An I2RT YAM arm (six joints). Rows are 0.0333 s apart.
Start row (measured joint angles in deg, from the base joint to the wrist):
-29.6, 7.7, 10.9, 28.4, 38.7, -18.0
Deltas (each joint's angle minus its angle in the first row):
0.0, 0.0, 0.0, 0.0, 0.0, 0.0
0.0, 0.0, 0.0, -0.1, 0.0, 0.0
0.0, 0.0, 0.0, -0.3, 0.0, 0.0
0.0, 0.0, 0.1, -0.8, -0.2, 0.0
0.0, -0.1, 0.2, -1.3, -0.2, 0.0
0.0, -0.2, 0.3, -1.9, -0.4, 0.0
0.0, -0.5, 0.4, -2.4, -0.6, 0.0
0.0, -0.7, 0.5, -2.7, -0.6, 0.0
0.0, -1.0, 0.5, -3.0, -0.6, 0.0
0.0, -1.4, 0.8, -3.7, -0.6, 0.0
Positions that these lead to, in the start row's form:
-29.6, 7.7, 10.9, 28.4, 38.7, -18.0
-29.6, 7.7, 10.9, 28.3, 38.7, -18.0
-29.6, 7.7, 10.9, 28.1, 38.7, -18.0
-29.6, 7.7, 11.0, 27.6, 38.5, -18.0
-29.6, 7.6, 11.1, 27.1, 38.5, -18.0
-29.6, 7.5, 11.2, 26.5, 38.3, -18.0
-29.6, 7.2, 11.3, 26.0, 38.1, -18.0
-29.6, 7.0, 11.4, 25.7, 38.1, -18.0
-29.6, 6.7, 11.4, 25.4, 38.1, -18.0
-29.6, 6.3, 11.7, 24.7, 38.1, -18.0

